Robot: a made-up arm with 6 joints.
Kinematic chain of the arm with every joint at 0, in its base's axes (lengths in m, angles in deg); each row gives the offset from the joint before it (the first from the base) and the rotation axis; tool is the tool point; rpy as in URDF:
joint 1: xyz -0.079 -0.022 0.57 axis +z
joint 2: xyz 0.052 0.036 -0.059 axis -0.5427 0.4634 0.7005
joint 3: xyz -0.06 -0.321 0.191 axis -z
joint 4: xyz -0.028 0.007 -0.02 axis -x
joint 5: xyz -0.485 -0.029 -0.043 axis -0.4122 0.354 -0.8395
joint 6: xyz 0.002 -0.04 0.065 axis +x
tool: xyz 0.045 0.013 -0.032 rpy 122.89 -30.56 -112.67
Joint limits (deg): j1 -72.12..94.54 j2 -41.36..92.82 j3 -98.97..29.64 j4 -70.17..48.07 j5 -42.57..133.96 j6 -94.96..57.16
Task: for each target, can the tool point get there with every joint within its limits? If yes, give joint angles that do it. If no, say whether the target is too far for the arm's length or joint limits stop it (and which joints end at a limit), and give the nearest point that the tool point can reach.
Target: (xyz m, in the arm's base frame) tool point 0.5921 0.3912 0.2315
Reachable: no: joint limits stop it (at a limit: joint 2, joint 3, joint 6) | nearest point 0.6345 0.4173 0.6380 | short by 0.410 m
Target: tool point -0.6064 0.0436 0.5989
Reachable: yes | joints -17.96 -16.49 17.71 29.11 -0.10 -2.60
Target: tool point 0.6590 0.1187 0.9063
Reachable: yes | joints 37.13 62.52 -82.27 3.00 14.89 -57.73
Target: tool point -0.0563 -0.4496 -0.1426
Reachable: no: joint limits stop it (at a limit: joint 2, joint 4) | nearest point -0.0443 -0.6766 0.1983 | short by 0.410 m
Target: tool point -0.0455 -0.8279 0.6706
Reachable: yes | joints 9.38 -4.60 -76.66 7.47 62.17 -65.02
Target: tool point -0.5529 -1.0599 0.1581
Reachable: no: too far | nearest point -0.4099 -0.7468 0.3052 | short by 0.374 m
